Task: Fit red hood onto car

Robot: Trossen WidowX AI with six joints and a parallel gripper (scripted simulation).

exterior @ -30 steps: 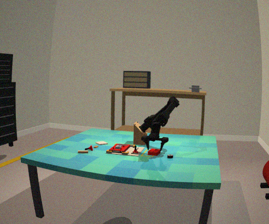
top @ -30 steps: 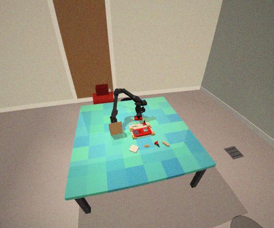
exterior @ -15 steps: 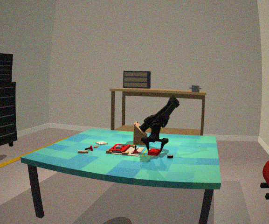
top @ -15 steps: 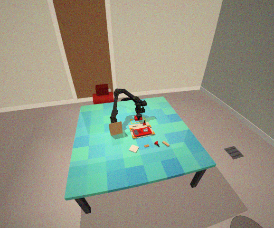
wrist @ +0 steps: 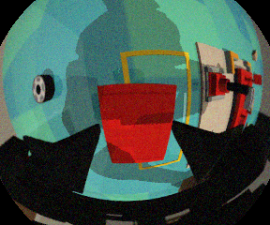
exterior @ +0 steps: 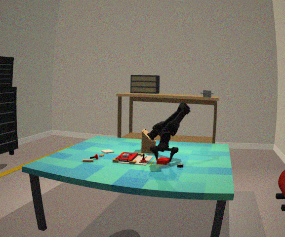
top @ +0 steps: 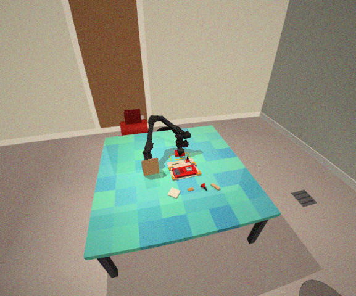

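My gripper tip is now 2 cm short of the grey engine block, 26 cm to the left of it and 2 cm below it. The rest, counted from my gripper tip: white tile: 15 cm behind, 46 cm to the right; then red hood: 1 cm above; then black wheel: 7 cm ahead, 13 cm to the left.
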